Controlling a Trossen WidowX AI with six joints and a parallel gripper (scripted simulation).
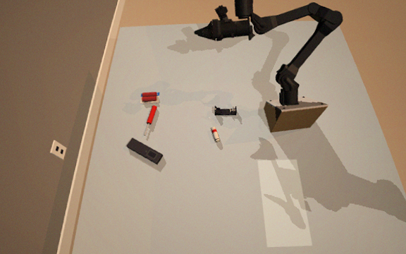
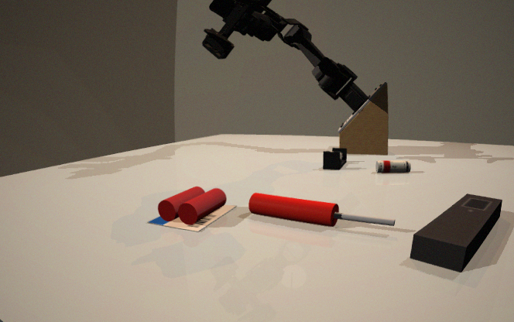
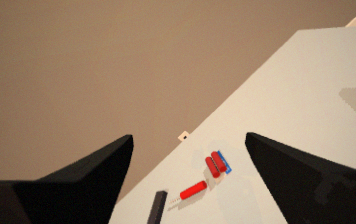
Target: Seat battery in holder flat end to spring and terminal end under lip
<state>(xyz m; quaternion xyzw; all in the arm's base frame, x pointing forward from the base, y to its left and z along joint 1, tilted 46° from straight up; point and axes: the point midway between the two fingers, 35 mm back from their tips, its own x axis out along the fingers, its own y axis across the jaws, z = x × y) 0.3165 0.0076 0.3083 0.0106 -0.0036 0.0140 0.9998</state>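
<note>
My gripper tip is now 80 mm past the battery, 300 mm to the right of it and 280 mm above it. The rest, counted from my gripper tip: red-handled tool (220 mm ahead, 240 mm to the left, 280 mm below); card (240 mm ahead, 110 mm to the left, 280 mm below).
</note>
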